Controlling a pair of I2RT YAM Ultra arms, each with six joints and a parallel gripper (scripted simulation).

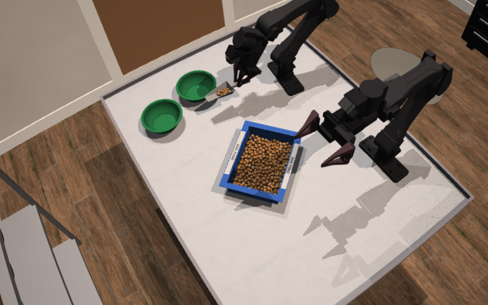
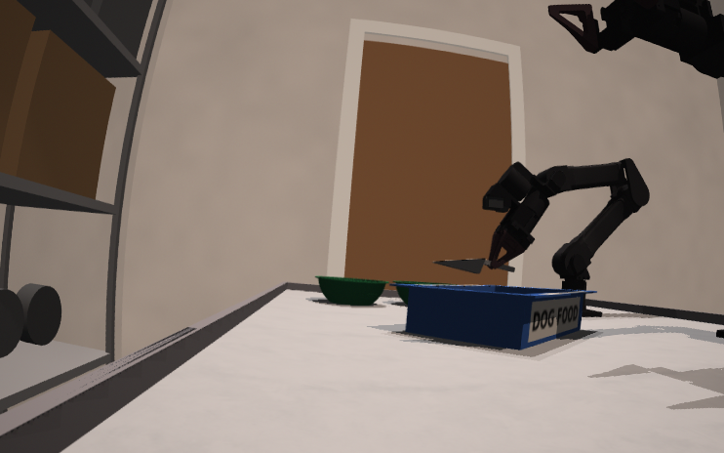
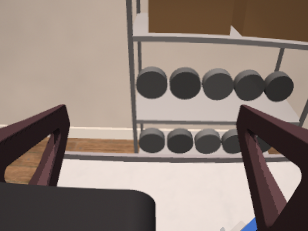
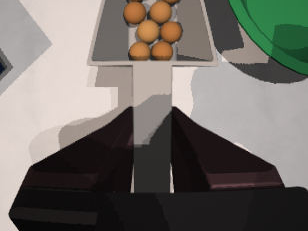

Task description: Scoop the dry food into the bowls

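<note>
My right hand is 4 cm short of the grey scoop and 1 cm to the left of it.
</note>
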